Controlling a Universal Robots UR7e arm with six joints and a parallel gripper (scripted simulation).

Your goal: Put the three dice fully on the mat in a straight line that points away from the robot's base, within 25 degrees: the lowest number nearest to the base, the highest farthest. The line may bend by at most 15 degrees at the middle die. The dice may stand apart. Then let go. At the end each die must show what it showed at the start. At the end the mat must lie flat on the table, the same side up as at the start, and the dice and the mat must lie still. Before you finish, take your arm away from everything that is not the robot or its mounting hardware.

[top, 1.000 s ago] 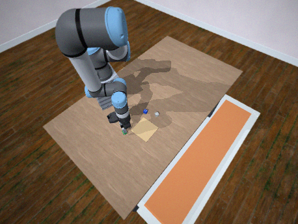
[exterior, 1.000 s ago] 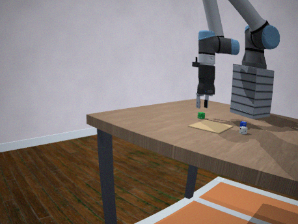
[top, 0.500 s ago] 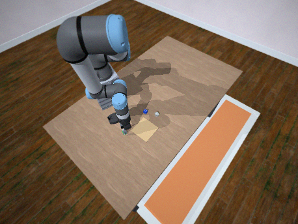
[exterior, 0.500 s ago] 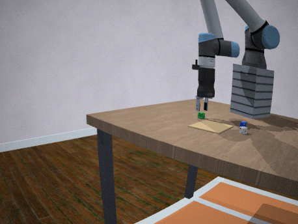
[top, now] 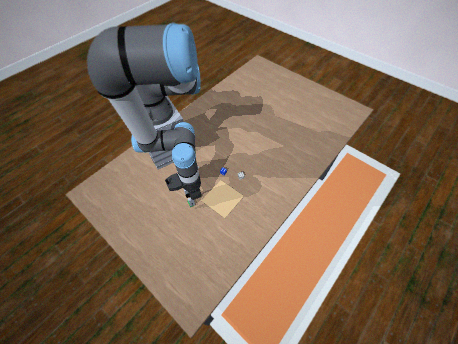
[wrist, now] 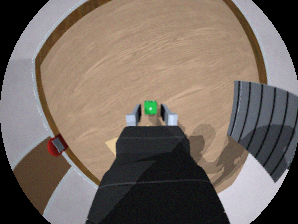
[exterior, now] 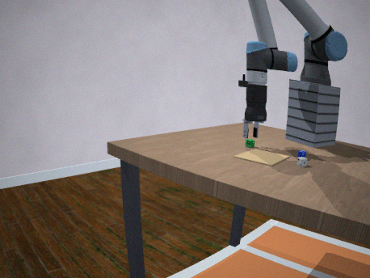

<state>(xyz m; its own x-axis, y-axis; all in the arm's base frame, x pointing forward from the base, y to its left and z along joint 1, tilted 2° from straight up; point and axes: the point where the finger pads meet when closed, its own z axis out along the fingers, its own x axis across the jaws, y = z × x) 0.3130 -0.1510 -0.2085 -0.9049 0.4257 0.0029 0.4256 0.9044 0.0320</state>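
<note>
The green die is 40 mm below my hand. The rest, counted from my hand: tan mat 90 mm ahead, 110 mm to the left, 50 mm below; blue die 10 mm ahead, 220 mm to the left, 40 mm below; white die 90 mm ahead, 250 mm to the left, 40 mm below.
</note>
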